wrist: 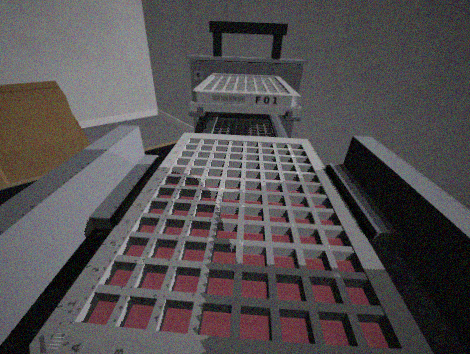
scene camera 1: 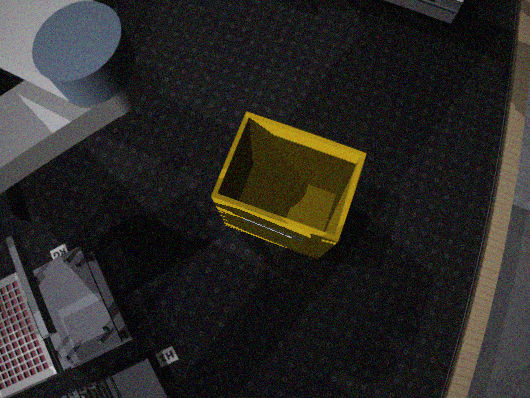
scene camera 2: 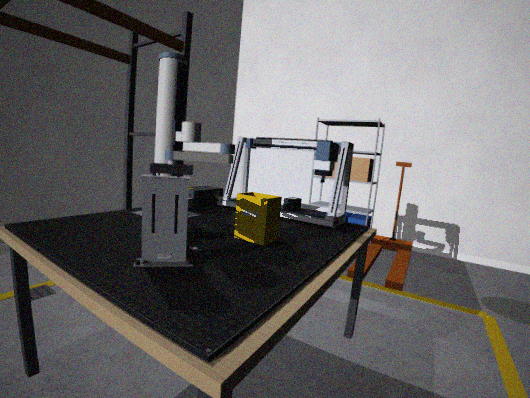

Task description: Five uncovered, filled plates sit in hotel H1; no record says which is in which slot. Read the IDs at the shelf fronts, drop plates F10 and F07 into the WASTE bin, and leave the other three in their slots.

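Frame: origin at the arm's base, x ahead, y left, z up, level; metres.
Seen in the pictures: gripper, between the fingertips: (wrist: 243, 150) (scene camera 1: 10, 354).
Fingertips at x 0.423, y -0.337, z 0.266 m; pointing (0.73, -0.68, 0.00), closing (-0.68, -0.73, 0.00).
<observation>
Offsets run from my fingertips to a thing's middle. "pt": to the spot under its first point.
My gripper (wrist: 243, 150) is shut on a filled plate @(0.015 m down, 0.017 m back, 0.015 m left) (wrist: 230, 218) (scene camera 1: 20, 332), with its fingers along both long sides. The plate has a light grid with red wells; its ID does not show. Beyond it in the wrist view stands hotel H1 @(pt 0.018 m up, 0.185 m ahead, 0.092 m right) (wrist: 199, 67), with plate F01 @(0.006 m up, 0.098 m ahead, 0.091 m right) (wrist: 247, 86) high in it and a darker grid below. In scene camera 1 part of hotel H1 (scene camera 1: 140, 382) shows at the bottom, by its label. The yellow WASTE bin @(0.153 m down, 0.223 m ahead, 0.311 m left) (scene camera 1: 305, 137) (scene camera 2: 256, 222) stands upright and open-topped, apart from the held plate. F10 and F07 cannot be read.
A grey stand (scene camera 1: 75, 300) labelled RG lies between the held plate and the bin. The arm (scene camera 1: 55, 125) (scene camera 2: 207, 148) reaches in from the upper left of scene camera 1. A gantry frame (scene camera 2: 285, 143) stands behind the bin. A cardboard box (wrist: 37, 130) shows at left.
</observation>
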